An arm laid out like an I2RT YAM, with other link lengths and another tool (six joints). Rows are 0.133 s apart.
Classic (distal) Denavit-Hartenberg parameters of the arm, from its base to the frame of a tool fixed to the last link. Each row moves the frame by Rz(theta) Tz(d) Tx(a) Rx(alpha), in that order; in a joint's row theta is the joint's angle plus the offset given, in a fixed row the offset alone. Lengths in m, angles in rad.
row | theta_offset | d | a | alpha
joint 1 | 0.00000 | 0.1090 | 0.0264 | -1.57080
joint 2 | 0.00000 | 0.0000 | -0.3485 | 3.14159
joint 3 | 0.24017 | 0.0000 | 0.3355 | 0.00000
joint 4 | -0.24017 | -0.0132 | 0.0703 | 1.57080
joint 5 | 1.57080 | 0.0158 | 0.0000 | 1.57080
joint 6 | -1.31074 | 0.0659 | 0.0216 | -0.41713
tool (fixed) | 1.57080 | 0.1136 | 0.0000 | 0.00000
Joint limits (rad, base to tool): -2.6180..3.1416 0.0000..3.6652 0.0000..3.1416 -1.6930..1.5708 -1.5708..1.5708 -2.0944..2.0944
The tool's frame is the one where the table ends.
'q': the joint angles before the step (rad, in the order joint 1, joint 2, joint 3, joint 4, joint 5, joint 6). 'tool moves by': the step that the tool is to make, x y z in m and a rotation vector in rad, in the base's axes. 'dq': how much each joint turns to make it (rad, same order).
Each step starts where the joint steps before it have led.
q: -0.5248 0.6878 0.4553 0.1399 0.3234 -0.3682
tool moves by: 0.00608 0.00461 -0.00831 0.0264 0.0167 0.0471
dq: 0.0003 -0.0042 -0.0029 -0.0318 -0.0481 0.0098
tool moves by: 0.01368 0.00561 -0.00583 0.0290 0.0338 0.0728
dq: 0.0020 0.0180 0.0174 -0.0426 -0.0712 -0.0021
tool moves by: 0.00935 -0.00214 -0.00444 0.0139 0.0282 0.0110
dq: 0.0062 0.0408 0.0164 -0.0063 -0.0044 -0.0028
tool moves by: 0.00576 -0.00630 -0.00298 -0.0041 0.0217 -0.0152
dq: -0.0007 0.0423 0.0092 0.0186 0.0171 -0.0113
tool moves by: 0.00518 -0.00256 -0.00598 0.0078 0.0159 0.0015
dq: 0.0006 0.0276 0.0012 0.0090 -0.0007 -0.0013
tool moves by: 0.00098 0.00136 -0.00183 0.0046 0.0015 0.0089
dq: 0.0012 -0.0012 -0.0026 -0.0025 -0.0083 0.0014
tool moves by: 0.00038 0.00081 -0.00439 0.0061 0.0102 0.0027
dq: 0.0025 0.0017 -0.0046 -0.0056 -0.0003 0.0002
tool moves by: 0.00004 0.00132 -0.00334 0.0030 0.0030 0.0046
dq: 0.0023 -0.0024 -0.0076 0.0011 -0.0025 0.0006
